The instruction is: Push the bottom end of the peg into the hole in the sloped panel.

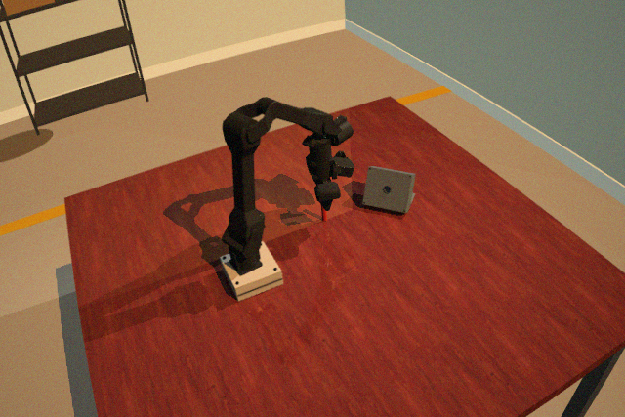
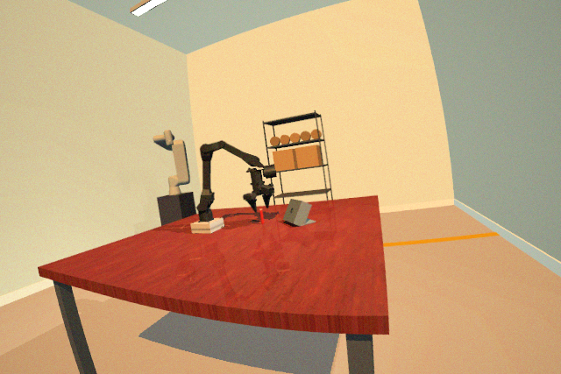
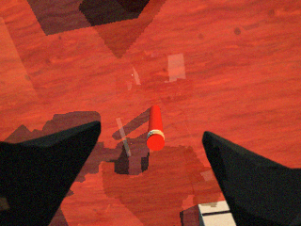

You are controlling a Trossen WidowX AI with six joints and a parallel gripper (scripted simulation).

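Right now my gripper tip is 10 mm above the round red peg. The rest, counted from my gripper tip: panel (190 mm ahead, 60 mm to the right, 20 mm below).
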